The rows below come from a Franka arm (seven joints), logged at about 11 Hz.
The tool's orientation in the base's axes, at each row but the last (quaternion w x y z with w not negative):
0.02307 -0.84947 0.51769 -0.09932
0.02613 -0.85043 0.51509 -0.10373
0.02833 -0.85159 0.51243 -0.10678
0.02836 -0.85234 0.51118 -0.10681
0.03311 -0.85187 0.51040 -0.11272
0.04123 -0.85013 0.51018 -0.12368
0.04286 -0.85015 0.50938 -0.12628
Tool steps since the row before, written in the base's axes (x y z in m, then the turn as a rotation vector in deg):
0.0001 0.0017 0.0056 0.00 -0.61 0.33
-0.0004 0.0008 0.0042 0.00 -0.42 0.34
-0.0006 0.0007 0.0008 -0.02 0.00 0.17
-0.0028 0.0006 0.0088 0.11 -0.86 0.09
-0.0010 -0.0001 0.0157 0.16 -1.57 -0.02
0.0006 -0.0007 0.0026 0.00 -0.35 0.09
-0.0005 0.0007 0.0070 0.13 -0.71 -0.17
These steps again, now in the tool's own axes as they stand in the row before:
-0.0006 -0.0017 -0.0056 0.59 0.24 -0.28
-0.0003 -0.0007 -0.0042 0.42 0.15 -0.31
-0.0008 0.0001 -0.0009 0.02 -0.01 -0.17
-0.0005 0.0008 -0.0092 0.82 0.30 -0.01
0.0021 -0.0018 -0.0155 1.45 0.61 0.15
0.0013 -0.0007 -0.0023 0.32 0.15 -0.07
0.0004 -0.0013 -0.0069 0.65 0.26 0.24

